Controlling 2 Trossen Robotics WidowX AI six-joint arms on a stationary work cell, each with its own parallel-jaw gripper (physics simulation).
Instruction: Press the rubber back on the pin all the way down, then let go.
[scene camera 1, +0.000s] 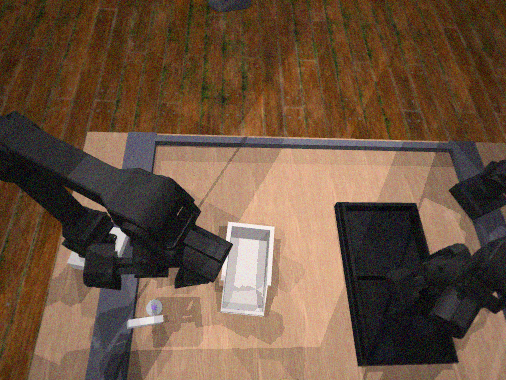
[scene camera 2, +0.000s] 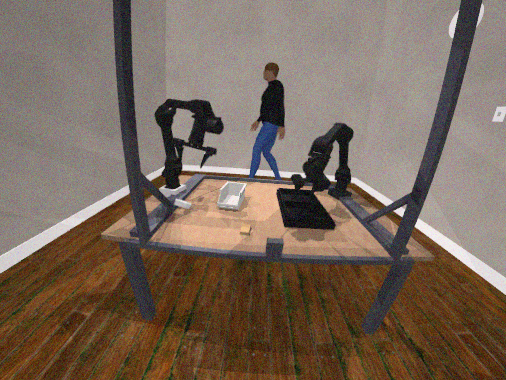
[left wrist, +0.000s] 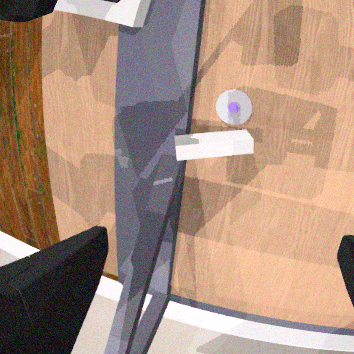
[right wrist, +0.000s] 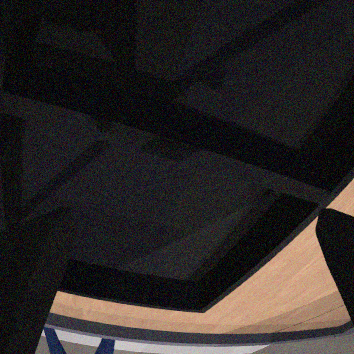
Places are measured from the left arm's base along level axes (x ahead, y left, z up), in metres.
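Pixels of known places: left gripper, between the fingertips: (scene camera 1: 148, 286) (scene camera 2: 190, 165) (left wrist: 229, 245); right gripper, between the fingertips: (scene camera 1: 403, 270) (scene camera 2: 303, 193) (right wrist: 200, 222); left arm's base, origin of its link: (scene camera 2: 172, 186); right arm's base, origin of its link: (scene camera 1: 482, 192) (scene camera 2: 340, 190).
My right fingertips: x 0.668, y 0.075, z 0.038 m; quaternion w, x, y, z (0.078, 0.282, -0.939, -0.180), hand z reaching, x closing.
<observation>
For each thing: its top centre in the pictures, then the offset to it from my right fingertips. "spot": a spot on its surface instead.
- round pale disc, a spot on its surface: (left wrist: 234, 115) (scene camera 1: 154, 311) spot: 0.512 m back, 0.179 m right, 0.078 m down
- white bar, centre of its top: (left wrist: 207, 153) (scene camera 1: 143, 319) (scene camera 2: 182, 199) 0.521 m back, 0.206 m right, 0.032 m down
- open white bin, a spot on its surface: (scene camera 1: 269, 265) spot: 0.290 m back, 0.050 m right, 0.003 m down
- black two-part tray, centre of its top: (right wrist: 190, 155) (scene camera 1: 394, 273) (scene camera 2: 301, 201) 0.003 m back, 0.004 m left, 0.042 m down
- small tan block, centre of its top: (scene camera 2: 245, 228) 0.204 m back, 0.281 m right, 0.066 m down
- dark frame rail, a spot on its surface: (left wrist: 145, 65) spot: 0.604 m back, 0.160 m right, 0.059 m down
The pin shows as a round pale disc (scene camera 1: 154, 307) (left wrist: 234, 115) on the table beside a white bar (scene camera 1: 145, 322) (scene camera 2: 183, 203) (left wrist: 215, 145). The small purple rubber back (scene camera 1: 154, 307) (left wrist: 233, 107) is at the disc's centre; how far down it sits is too small to tell. The pin does not show in scene camera 2. My left gripper (scene camera 1: 148, 282) (scene camera 2: 191, 162) (left wrist: 229, 245) is open and empty, well above the table and clear of the pin. My right gripper (scene camera 1: 425, 311) (scene camera 2: 308, 185) (right wrist: 200, 222) is open and empty over the black tray.
An open white bin (scene camera 1: 269, 265) (scene camera 2: 231, 206) stands right of the pin. The black two-part tray (scene camera 1: 350, 280) (scene camera 2: 306, 227) (right wrist: 135, 300) lies farther right. A small tan block (scene camera 2: 245, 229) lies near the front edge. A dark frame rail (scene camera 1: 112, 320) (left wrist: 145, 65) runs left of the pin.
</observation>
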